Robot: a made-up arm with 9 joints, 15 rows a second.
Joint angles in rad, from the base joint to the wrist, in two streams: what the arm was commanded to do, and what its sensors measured. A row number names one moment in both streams.
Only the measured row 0 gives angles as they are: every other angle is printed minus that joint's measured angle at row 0.
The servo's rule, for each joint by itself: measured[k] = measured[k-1] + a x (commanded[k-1-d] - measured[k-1]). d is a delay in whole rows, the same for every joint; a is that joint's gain. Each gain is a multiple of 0.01, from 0.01 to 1. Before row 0 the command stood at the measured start. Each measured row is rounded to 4 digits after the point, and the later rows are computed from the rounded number. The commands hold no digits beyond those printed.
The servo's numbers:
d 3
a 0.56 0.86 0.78 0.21 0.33 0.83 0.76 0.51 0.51
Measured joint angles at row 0:
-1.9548 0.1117 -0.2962 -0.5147 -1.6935 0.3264 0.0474 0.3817 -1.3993
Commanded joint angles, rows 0 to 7:
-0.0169 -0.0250 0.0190 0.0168 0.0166 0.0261 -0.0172 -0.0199 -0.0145
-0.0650 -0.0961 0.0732 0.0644 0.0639 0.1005 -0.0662 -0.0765 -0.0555
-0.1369 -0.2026 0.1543 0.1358 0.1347 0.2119 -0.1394 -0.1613 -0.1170
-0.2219 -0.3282 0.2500 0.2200 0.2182 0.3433 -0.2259 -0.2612 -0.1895
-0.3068 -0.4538 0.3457 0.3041 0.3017 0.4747 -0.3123 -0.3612 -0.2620
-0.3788 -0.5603 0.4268 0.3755 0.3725 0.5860 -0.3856 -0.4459 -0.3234
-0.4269 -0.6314 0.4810 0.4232 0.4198 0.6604 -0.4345 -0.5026 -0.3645
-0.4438 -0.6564 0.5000 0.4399 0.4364 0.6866 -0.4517 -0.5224 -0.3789
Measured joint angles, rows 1 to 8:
0.0000 0.0000 0.0000 0.0000 0.0000 0.0000 0.0000 0.0000 0.0000
0.0000 0.0000 0.0000 0.0000 0.0000 0.0000 0.0000 0.0000 0.0000
0.0000 0.0000 0.0000 0.0000 0.0000 0.0000 0.0000 0.0000 0.0000
-0.0095 -0.0215 0.0148 0.0035 0.0055 0.0217 -0.0131 -0.0101 -0.0074
-0.0406 -0.0857 0.0604 0.0163 0.0248 0.0871 -0.0535 -0.0440 -0.0319
-0.0945 -0.1862 0.1336 0.0414 0.0611 0.1907 -0.1188 -0.1038 -0.0753
-0.1658 -0.3083 0.2244 0.0789 0.1129 0.3174 -0.2002 -0.1841 -0.1335
-0.2448 -0.4334 0.3190 0.1262 0.1752 0.4480 -0.2854 -0.2744 -0.1990

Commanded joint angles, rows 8 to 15:
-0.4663 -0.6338 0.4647 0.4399 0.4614 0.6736 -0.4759 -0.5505 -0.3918
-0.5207 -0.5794 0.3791 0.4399 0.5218 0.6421 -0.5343 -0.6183 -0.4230
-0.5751 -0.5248 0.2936 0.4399 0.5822 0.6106 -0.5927 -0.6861 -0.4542
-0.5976 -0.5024 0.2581 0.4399 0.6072 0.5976 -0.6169 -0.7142 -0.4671
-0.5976 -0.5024 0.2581 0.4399 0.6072 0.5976 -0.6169 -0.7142 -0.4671
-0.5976 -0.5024 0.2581 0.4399 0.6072 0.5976 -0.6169 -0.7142 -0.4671
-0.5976 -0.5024 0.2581 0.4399 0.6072 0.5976 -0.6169 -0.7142 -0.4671
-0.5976 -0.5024 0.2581 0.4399 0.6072 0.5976 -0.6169 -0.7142 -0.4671
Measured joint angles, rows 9 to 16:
-0.3198 -0.5425 0.4031 0.1786 0.2403 0.5625 -0.3616 -0.3619 -0.2624
-0.3798 -0.6190 0.4639 0.2300 0.2995 0.6438 -0.4170 -0.4337 -0.3145
-0.4156 -0.6512 0.4921 0.2741 0.3447 0.6793 -0.4434 -0.4789 -0.3473
-0.4440 -0.6362 0.4707 0.3089 0.3832 0.6746 -0.4681 -0.5154 -0.3700
-0.4870 -0.5874 0.3993 0.3364 0.4289 0.6476 -0.5184 -0.5679 -0.3970
-0.5363 -0.5336 0.3169 0.3581 0.4795 0.6169 -0.5749 -0.6282 -0.4262
-0.5706 -0.5068 0.2710 0.3753 0.5216 0.6009 -0.6068 -0.6721 -0.4471
-0.5857 -0.5030 0.2609 0.3889 0.5498 0.5982 -0.6145 -0.6936 -0.4573

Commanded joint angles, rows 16 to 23:
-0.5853 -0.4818 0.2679 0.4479 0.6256 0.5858 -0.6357 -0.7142 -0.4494
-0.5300 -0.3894 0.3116 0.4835 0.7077 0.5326 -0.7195 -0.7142 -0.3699
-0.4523 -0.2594 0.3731 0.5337 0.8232 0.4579 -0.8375 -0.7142 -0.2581
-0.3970 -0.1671 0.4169 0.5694 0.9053 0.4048 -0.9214 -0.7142 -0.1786
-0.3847 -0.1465 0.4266 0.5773 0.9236 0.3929 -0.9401 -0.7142 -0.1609
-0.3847 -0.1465 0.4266 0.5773 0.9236 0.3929 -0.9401 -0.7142 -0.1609
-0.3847 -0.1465 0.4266 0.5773 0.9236 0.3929 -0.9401 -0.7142 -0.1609
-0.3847 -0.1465 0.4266 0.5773 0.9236 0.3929 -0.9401 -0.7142 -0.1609
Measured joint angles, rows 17 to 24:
-0.5924 -0.5025 0.2587 0.3996 0.5687 0.5977 -0.6163 -0.7041 -0.4623
-0.5953 -0.5024 0.2582 0.4081 0.5814 0.5976 -0.6168 -0.7093 -0.4647
-0.5966 -0.5024 0.2581 0.4148 0.5899 0.5976 -0.6169 -0.7118 -0.4659
-0.5903 -0.4847 0.2657 0.4218 0.6017 0.5878 -0.6312 -0.7130 -0.4575
-0.5565 -0.4027 0.3015 0.4348 0.6367 0.5420 -0.6983 -0.7136 -0.4128
-0.4981 -0.2795 0.3573 0.4556 0.6982 0.4722 -0.8041 -0.7139 -0.3339
-0.4415 -0.1828 0.4038 0.4795 0.7665 0.4163 -0.8932 -0.7141 -0.2547
-0.4097 -0.1516 0.4216 0.5000 0.8183 0.3969 -0.9288 -0.7142 -0.2069

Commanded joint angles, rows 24 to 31:
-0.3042 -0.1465 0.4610 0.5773 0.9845 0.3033 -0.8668 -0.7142 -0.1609
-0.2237 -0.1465 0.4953 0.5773 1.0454 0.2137 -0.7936 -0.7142 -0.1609
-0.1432 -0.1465 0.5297 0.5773 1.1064 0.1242 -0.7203 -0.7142 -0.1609
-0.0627 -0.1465 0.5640 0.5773 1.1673 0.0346 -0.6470 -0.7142 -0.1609
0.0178 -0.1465 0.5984 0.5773 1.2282 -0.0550 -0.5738 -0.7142 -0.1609
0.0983 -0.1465 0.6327 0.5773 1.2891 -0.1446 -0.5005 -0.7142 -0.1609
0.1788 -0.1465 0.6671 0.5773 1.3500 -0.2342 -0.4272 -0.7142 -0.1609
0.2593 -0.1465 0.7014 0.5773 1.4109 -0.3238 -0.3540 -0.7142 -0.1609
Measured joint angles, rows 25 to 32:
-0.3957 -0.1472 0.4255 0.5162 0.8530 0.3936 -0.9374 -0.7142 -0.1834
-0.3895 -0.1466 0.4264 0.5290 0.8763 0.3930 -0.9395 -0.7142 -0.1719
-0.3868 -0.1465 0.4266 0.5391 0.8919 0.3929 -0.9400 -0.7142 -0.1663
-0.3405 -0.1465 0.4534 0.5471 0.9225 0.3185 -0.8844 -0.7142 -0.1635
-0.2751 -0.1465 0.4861 0.5534 0.9631 0.2315 -0.8154 -0.7142 -0.1622
-0.2012 -0.1465 0.5201 0.5584 1.0104 0.1424 -0.7431 -0.7142 -0.1615
-0.1236 -0.1465 0.5543 0.5624 1.0622 0.0529 -0.6701 -0.7142 -0.1612
-0.0444 -0.1465 0.5887 0.5655 1.1170 -0.0367 -0.5969 -0.7142 -0.1610

